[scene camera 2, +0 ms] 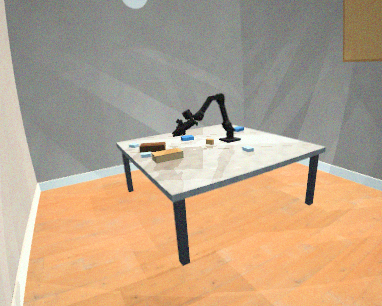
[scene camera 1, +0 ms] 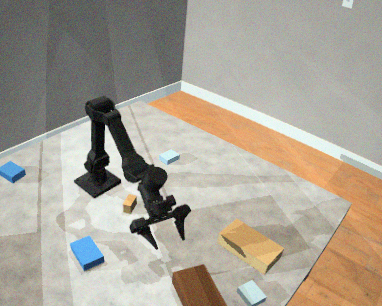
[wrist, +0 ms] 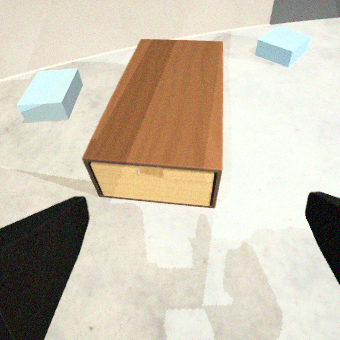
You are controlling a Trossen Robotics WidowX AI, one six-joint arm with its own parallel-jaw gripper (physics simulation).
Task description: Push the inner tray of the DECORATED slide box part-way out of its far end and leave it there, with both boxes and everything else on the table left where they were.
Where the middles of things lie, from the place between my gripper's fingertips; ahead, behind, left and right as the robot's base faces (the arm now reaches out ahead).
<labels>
I see my gripper 150 mm short of the dark brown box (wrist: 159, 139), 80 mm above it and 70 mm to the left of it. Also, from my hand: pale box (scene camera 1: 261, 253) 210 mm to the left, 180 mm ahead, 80 mm below.
</labels>
